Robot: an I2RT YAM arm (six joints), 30 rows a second.
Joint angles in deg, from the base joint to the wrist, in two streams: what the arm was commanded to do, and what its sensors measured. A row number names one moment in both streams.
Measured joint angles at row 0:
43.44 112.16 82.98 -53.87 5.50 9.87
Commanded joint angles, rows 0 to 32:
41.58 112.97 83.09 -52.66 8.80 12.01
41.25 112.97 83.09 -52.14 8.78 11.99
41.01 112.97 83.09 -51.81 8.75 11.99
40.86 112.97 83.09 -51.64 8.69 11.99
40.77 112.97 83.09 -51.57 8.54 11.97
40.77 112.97 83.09 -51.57 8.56 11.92
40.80 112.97 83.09 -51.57 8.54 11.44
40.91 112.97 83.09 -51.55 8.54 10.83
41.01 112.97 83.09 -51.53 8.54 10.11
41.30 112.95 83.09 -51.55 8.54 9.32
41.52 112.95 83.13 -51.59 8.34 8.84
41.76 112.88 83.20 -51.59 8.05 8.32
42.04 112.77 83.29 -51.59 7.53 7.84
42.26 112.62 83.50 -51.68 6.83 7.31
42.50 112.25 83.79 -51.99 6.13 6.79
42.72 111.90 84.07 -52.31 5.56 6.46
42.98 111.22 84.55 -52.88 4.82 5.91
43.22 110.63 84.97 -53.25 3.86 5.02
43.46 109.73 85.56 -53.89 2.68 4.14
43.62 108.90 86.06 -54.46 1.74 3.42
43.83 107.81 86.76 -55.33 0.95 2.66
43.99 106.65 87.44 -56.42 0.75 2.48
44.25 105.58 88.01 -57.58 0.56 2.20
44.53 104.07 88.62 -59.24 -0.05 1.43
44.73 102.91 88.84 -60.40 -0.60 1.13
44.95 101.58 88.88 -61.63 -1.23 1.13
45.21 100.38 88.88 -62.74 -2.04 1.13
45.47 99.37 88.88 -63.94 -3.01 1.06
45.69 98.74 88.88 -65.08 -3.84 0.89
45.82 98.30 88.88 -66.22 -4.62 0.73
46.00 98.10 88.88 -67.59 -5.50 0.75
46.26 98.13 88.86 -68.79 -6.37 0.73
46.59 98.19 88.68 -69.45 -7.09 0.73
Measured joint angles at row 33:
45.58 97.80 88.51 -68.31 -3.29 2.09
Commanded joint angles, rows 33 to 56:
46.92 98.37 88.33 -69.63 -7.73 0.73
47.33 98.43 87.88 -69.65 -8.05 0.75
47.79 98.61 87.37 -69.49 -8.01 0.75
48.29 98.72 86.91 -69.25 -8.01 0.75
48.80 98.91 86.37 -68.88 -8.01 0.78
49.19 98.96 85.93 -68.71 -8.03 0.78
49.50 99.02 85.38 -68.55 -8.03 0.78
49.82 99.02 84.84 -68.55 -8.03 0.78
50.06 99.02 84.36 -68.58 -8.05 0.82
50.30 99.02 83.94 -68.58 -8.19 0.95
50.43 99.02 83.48 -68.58 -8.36 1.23
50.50 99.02 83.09 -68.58 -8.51 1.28
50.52 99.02 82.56 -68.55 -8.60 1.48
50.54 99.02 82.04 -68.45 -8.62 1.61
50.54 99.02 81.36 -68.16 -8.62 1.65
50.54 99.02 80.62 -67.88 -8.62 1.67
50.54 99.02 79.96 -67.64 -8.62 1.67
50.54 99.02 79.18 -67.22 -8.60 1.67
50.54 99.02 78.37 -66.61 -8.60 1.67
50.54 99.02 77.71 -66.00 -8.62 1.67
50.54 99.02 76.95 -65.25 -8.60 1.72
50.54 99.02 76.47 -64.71 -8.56 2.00
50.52 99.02 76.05 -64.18 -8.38 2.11
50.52 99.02 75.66 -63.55 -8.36 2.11
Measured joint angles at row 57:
50.17 98.30 76.75 -64.47 -8.14 1.89
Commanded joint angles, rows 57 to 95:
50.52 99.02 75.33 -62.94 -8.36 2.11
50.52 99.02 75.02 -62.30 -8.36 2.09
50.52 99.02 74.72 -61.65 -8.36 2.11
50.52 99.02 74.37 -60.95 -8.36 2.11
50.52 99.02 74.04 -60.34 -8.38 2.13
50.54 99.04 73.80 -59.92 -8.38 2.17
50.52 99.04 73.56 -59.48 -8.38 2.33
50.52 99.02 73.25 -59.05 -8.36 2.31
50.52 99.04 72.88 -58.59 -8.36 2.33
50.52 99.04 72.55 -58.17 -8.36 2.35
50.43 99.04 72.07 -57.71 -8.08 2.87
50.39 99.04 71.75 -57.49 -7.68 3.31
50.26 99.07 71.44 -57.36 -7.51 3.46
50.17 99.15 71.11 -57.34 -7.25 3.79
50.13 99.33 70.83 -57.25 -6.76 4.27
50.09 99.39 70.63 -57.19 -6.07 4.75
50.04 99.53 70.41 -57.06 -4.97 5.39
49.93 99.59 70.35 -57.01 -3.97 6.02
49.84 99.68 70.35 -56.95 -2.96 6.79
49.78 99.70 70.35 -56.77 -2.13 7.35
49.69 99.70 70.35 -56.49 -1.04 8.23
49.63 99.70 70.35 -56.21 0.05 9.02
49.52 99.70 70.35 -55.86 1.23 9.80
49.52 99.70 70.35 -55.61 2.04 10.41
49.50 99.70 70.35 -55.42 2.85 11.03
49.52 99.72 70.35 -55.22 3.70 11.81
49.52 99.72 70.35 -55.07 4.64 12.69
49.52 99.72 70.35 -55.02 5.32 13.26
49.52 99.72 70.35 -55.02 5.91 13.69
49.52 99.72 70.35 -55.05 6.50 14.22
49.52 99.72 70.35 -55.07 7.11 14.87
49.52 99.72 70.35 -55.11 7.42 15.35
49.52 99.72 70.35 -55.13 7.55 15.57
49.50 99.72 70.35 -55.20 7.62 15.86
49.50 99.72 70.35 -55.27 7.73 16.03
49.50 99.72 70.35 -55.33 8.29 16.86
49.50 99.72 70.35 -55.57 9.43 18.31
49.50 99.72 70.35 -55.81 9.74 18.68
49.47 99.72 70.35 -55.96 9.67 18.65
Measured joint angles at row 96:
50.11 99.04 70.65 -55.68 6.76 15.59
